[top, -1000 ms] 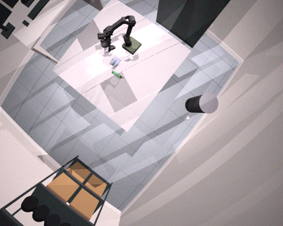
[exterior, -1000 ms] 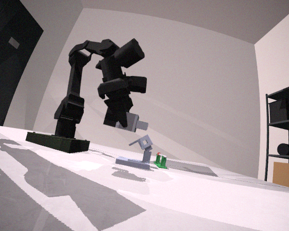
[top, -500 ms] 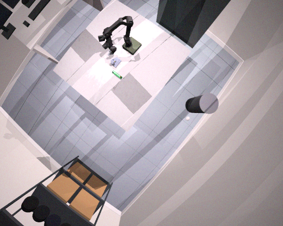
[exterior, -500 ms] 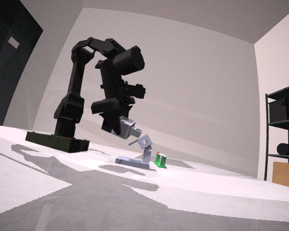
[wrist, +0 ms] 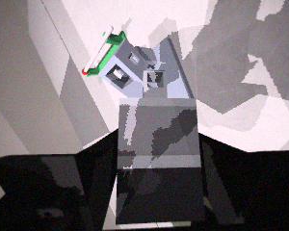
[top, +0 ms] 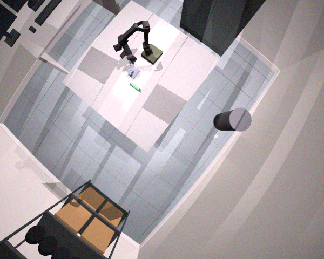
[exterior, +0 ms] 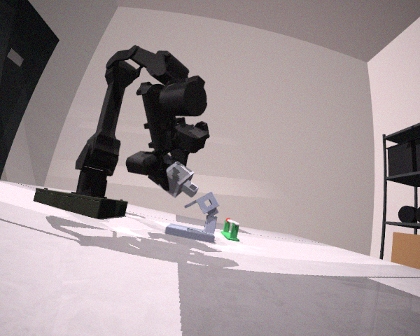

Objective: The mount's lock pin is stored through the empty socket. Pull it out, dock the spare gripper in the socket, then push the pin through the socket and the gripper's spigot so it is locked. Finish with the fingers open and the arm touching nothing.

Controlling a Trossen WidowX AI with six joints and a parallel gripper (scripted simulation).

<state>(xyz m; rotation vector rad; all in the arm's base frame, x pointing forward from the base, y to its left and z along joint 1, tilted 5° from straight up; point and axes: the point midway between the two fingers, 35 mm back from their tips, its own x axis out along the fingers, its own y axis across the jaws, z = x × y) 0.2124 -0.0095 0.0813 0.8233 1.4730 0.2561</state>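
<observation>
Right now my gripper tip is 140 mm short of the green stand, 170 mm to the right of it and 90 mm above it. The rest, counted from my gripper tip: spare gripper: 10 mm to the right, 10 mm above; then mount socket: 60 mm ahead, 40 mm to the left, 60 mm below.
</observation>
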